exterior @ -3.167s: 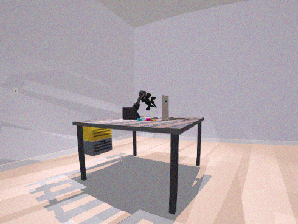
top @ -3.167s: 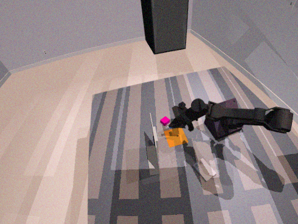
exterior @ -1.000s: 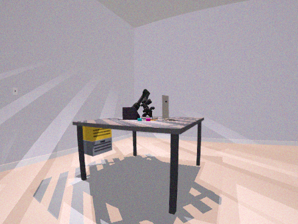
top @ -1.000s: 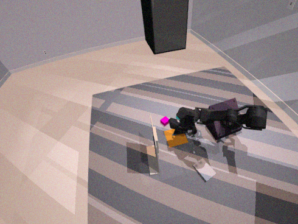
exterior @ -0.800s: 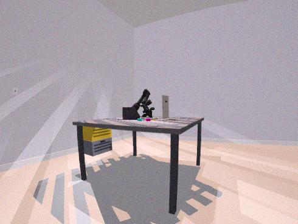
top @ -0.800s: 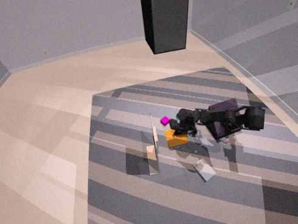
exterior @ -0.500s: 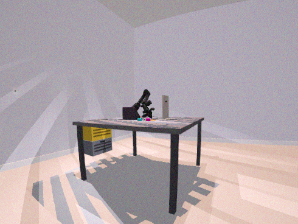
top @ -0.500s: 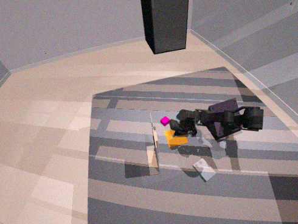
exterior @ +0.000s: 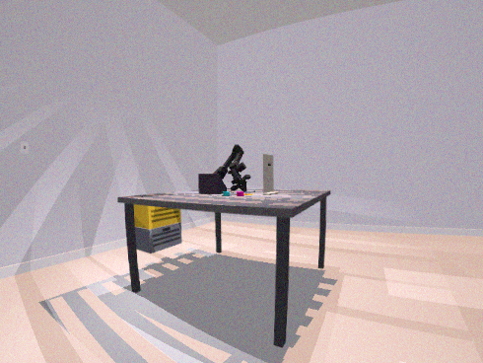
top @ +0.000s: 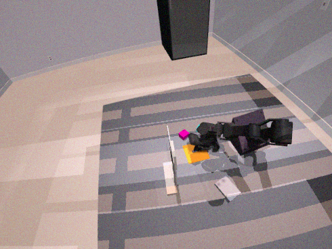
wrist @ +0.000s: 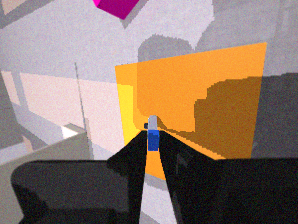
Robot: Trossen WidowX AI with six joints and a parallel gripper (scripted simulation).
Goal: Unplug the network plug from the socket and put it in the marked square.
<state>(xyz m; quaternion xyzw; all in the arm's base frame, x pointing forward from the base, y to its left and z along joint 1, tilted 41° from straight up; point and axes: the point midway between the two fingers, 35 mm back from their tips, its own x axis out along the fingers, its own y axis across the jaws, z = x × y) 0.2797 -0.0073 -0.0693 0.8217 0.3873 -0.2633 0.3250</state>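
My gripper tip is right at the blue network plug. Also, from my gripper tip: orange marked square (1 cm behind, 2 cm below); magenta cube (1 cm ahead, 13 cm to the right); cyan cube (10 cm behind, 13 cm to the right, 1 cm below).
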